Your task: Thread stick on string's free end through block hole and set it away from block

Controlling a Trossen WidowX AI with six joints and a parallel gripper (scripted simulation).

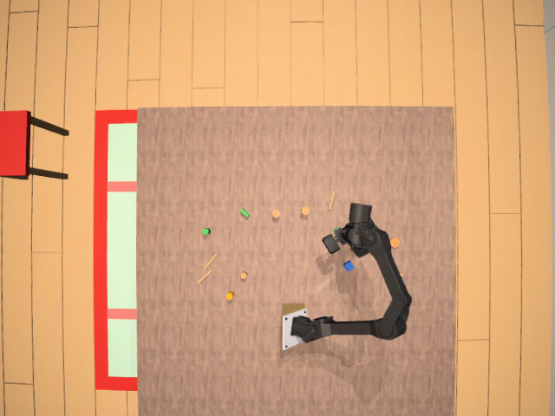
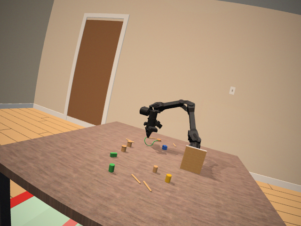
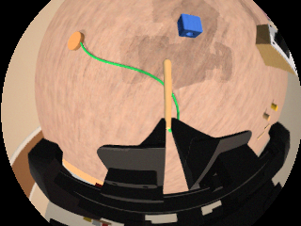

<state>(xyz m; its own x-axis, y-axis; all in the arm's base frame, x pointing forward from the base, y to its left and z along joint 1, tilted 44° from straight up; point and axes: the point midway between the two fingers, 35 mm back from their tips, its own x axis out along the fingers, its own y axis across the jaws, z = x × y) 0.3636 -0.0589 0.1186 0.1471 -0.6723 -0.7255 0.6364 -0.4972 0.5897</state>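
Right now my gripper tip is 130 mm past the blue block, 50 mm to the left of it and 40 mm above it. The rest, counted from my gripper tip: yellow peg 400 mm to the left, 320 mm behind, 40 mm below; then round wooden button 220 mm to the right, 50 mm below, 10 mm behind; then thin wooden stick 10 mm to the right, 10 mm behind.
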